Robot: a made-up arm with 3 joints. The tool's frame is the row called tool. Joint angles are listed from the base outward.
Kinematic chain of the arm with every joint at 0, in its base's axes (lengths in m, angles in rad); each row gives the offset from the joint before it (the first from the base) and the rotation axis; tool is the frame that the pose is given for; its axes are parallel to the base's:
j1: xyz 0 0 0.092 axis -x
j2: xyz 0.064 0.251 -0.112 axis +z
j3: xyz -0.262 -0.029 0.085 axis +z
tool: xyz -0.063 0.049 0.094
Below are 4 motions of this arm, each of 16 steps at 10 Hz.
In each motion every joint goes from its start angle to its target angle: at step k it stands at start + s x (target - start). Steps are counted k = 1, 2, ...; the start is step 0. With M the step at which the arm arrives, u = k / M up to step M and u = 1 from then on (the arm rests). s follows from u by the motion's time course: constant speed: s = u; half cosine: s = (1 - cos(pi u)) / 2; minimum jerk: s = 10 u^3 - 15 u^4 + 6 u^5.
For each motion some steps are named. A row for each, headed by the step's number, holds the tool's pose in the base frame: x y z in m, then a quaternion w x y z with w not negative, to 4 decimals.
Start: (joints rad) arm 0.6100 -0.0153 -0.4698
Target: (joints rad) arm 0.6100 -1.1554 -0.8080
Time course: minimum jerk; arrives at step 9
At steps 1, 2, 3, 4, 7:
1: -0.2304 0.2865 -0.0265 0.9239 -0.2909 -0.0746 -0.2370
2: -0.2241 0.3047 -0.0392 0.9115 -0.2870 -0.0885 -0.2810
3: -0.2060 0.3402 -0.0640 0.8794 -0.2769 -0.1163 -0.3694
4: -0.1701 0.3842 -0.0948 0.8202 -0.2582 -0.1533 -0.4869
7: -0.0231 0.4594 -0.1473 0.5739 -0.1807 -0.2399 -0.7619

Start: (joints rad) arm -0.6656 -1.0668 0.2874
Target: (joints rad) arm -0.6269 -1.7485 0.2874
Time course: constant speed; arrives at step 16
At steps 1, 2, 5, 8, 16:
1: -0.0856 0.3939 0.4847 0.8668 0.2984 0.1301 -0.3778
2: -0.0726 0.3997 0.4875 0.8589 0.2946 0.1359 -0.3963
5: -0.0324 0.4144 0.4937 0.8329 0.2823 0.1528 -0.4509
8: 0.0095 0.4250 0.4965 0.8033 0.2690 0.1687 -0.5038
16: 0.1236 0.4320 0.4877 0.7085 0.2297 0.2058 -0.6348

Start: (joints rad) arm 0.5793 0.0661 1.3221
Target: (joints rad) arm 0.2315 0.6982 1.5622
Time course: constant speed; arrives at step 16
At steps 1, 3, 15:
1: -0.2501 0.1528 0.0757 0.7219 -0.2066 0.1817 0.6349
3: -0.2384 0.1308 0.0951 0.6904 -0.1815 0.1780 0.6773
15: -0.1275 0.0051 0.1599 0.4474 -0.0569 0.1127 0.8854

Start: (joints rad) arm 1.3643 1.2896 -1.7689
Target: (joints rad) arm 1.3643 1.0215 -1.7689
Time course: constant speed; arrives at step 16
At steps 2, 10, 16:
2: -0.0204 0.0792 0.0407 0.7508 -0.6099 -0.1599 -0.1969
10: -0.0443 0.0819 0.0280 0.7360 -0.5978 -0.2004 -0.2467
16: -0.0610 0.0843 0.0165 0.7226 -0.5870 -0.2302 -0.2834

